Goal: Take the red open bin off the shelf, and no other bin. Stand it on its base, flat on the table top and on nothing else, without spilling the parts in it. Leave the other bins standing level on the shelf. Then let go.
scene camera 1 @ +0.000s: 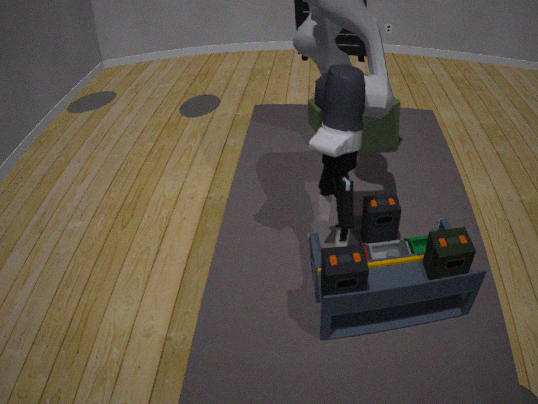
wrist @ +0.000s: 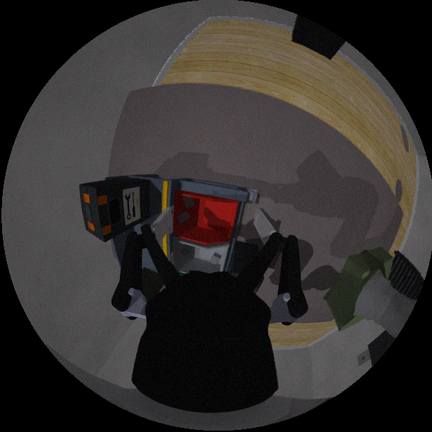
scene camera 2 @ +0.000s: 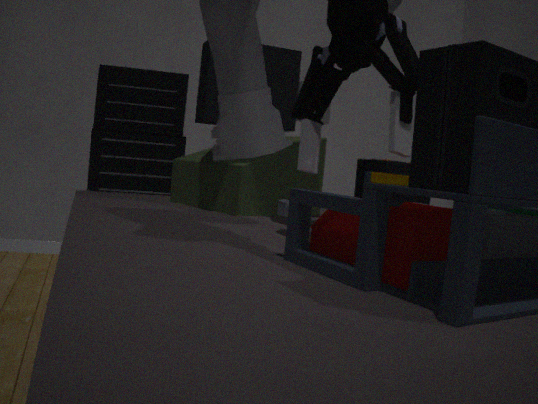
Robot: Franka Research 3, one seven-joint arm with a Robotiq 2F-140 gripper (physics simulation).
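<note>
The red open bin (scene camera 1: pixel 366 252) (scene camera 2: pixel 417 235) (wrist: pixel 220 215) sits in the end bay of the blue-grey shelf (scene camera 1: pixel 400 281) (scene camera 2: pixel 369 240) (wrist: pixel 210 187), with small grey pieces inside it. A light grey bin (scene camera 1: pixel 387 250) (wrist: pixel 202 250) stands beside it, and a green bin (scene camera 1: pixel 417 244) lies beyond that. My gripper (scene camera 1: pixel 333 227) (scene camera 2: pixel 354 161) (wrist: pixel 212 215) is open and empty above the red bin. In the wrist view its fingers show on either side of that bin, one toward the yellow strip and one past the shelf's front rail. In scene camera 2 both fingertips are above the bin's rim.
A dark toolbox (scene camera 1: pixel 345 267) (scene camera 2: pixel 450 115) (wrist: pixel 117 207) stands on the shelf top behind the red bin. An olive toolbox (scene camera 1: pixel 450 255) stands at the shelf top's other end. Another dark toolbox (scene camera 1: pixel 381 220) stands on the table near the grey bin. The green robot base (scene camera 1: pixel 382 131) is farther back.
</note>
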